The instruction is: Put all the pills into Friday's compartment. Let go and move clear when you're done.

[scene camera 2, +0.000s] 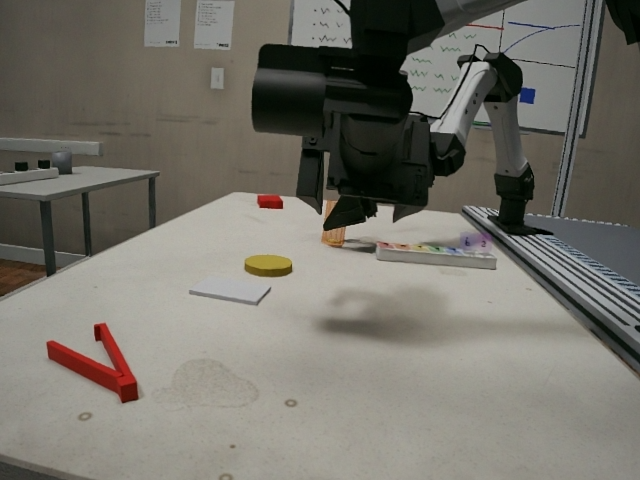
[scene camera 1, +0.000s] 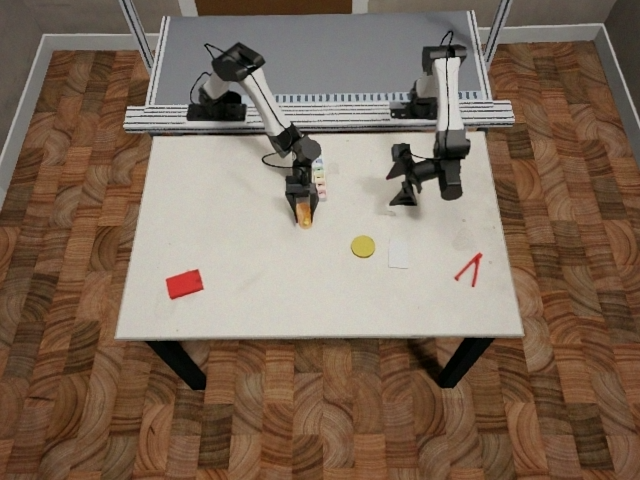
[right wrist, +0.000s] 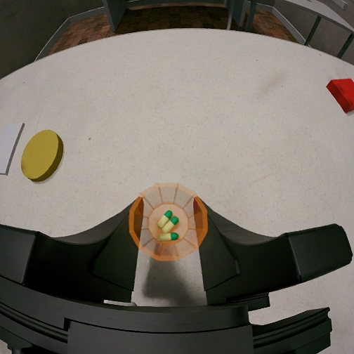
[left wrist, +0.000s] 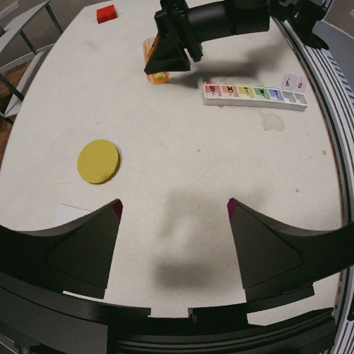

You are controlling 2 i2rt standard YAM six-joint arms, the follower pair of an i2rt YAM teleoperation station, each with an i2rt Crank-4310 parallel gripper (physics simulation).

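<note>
The translucent orange pill bottle is nearly upright, its base at or just above the table. Several green-and-cream pills lie at its bottom. My right gripper is shut on the bottle. The white pill organizer lies beside it, toward the arm bases. Its coloured lids S, M, T, W, T are closed; the two end compartments stand open, their purple lids raised. My left gripper is open and empty, above the table, apart from the organizer.
A yellow disc and a white card lie near the middle. A red V-shaped tool lies at the picture's right, a red block at the left in scene camera 1.
</note>
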